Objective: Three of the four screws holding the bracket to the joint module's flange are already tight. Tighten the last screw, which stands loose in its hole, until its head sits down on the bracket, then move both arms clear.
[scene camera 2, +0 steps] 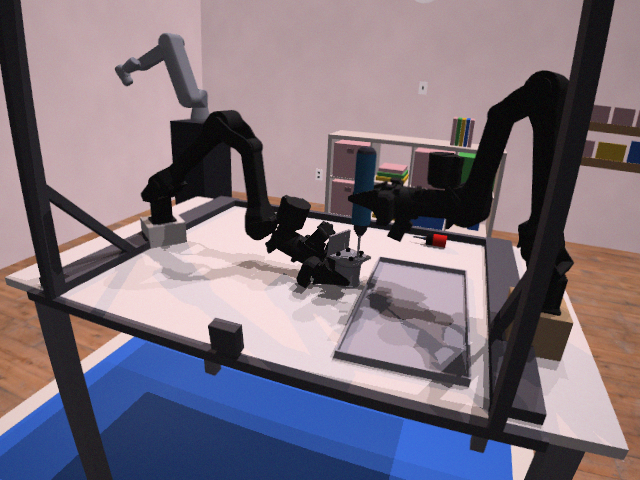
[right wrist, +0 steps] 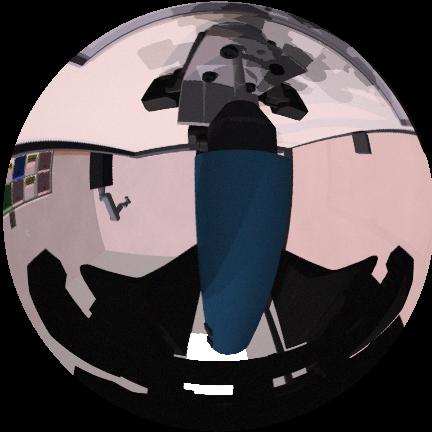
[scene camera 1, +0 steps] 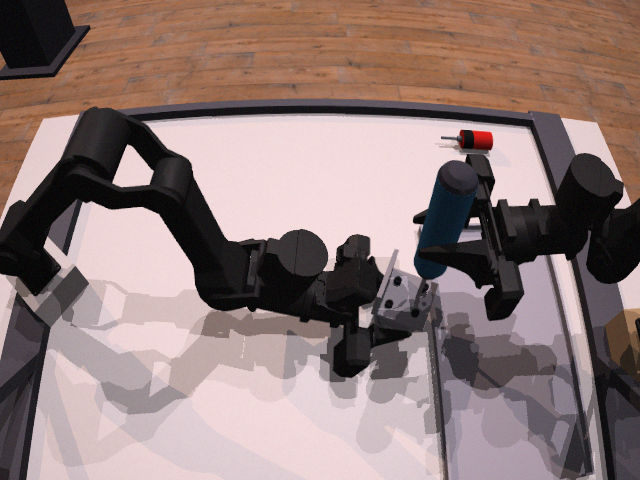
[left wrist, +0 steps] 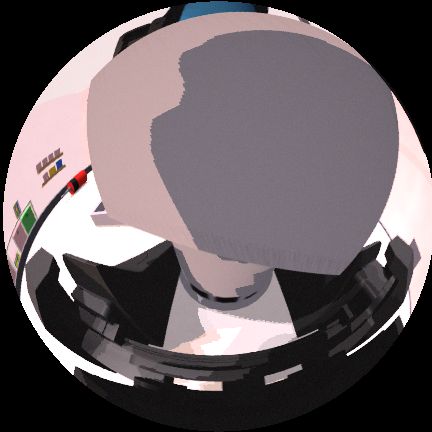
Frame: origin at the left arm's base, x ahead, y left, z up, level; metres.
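Seen in the pictures: left gripper, fingertip midpoint: [scene camera 2: 353, 278]; right gripper, fingertip midpoint: [scene camera 2: 350, 196] [right wrist: 233, 246] [scene camera 1: 415, 236]; left arm's base, link origin: [scene camera 2: 162, 219] [scene camera 1: 38, 270].
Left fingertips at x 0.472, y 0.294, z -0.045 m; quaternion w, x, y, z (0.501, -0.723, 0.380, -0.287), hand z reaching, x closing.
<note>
Offsets run from my left fingertips to a thing's top centre.
The grey bracket [scene camera 1: 402, 295] [scene camera 2: 339, 242] [left wrist: 275, 140] sits on the joint module @[dx -0.013, dy -0.008, dz +0.052 m] [scene camera 2: 349, 272] [left wrist: 220, 280]. Black screw heads show on its top; the one nearest the right arm [scene camera 1: 424, 287] [scene camera 2: 360, 254] [right wrist: 229, 51] is by the bit of the blue screwdriver @[dx -0.002, dy +0.010, dz +0.294 m] [scene camera 1: 445, 217] [scene camera 2: 364, 175] [right wrist: 242, 210]. Its seating and the bit's contact are unclear. My left gripper [scene camera 1: 391, 310] [scene camera 2: 336, 260] [left wrist: 225, 237] is shut on the joint module below the bracket. My right gripper [scene camera 1: 431, 236] [scene camera 2: 360, 198] [right wrist: 233, 246] is shut on the screwdriver's handle and holds it nearly upright, bit down.
A red-handled tool @[dx -0.079, dy +0.347, dz +0.022 m] [scene camera 1: 478, 140] [scene camera 2: 439, 240] [left wrist: 77, 182] lies near the table's back edge, beyond the right gripper. A shallow framed tray @[dx +0.153, dy +0.035, dz +0.004 m] [scene camera 1: 437, 397] [scene camera 2: 403, 369] lies beside the module, partly under the right arm. Dark rails edge the table, and frame posts rise at its sides.
</note>
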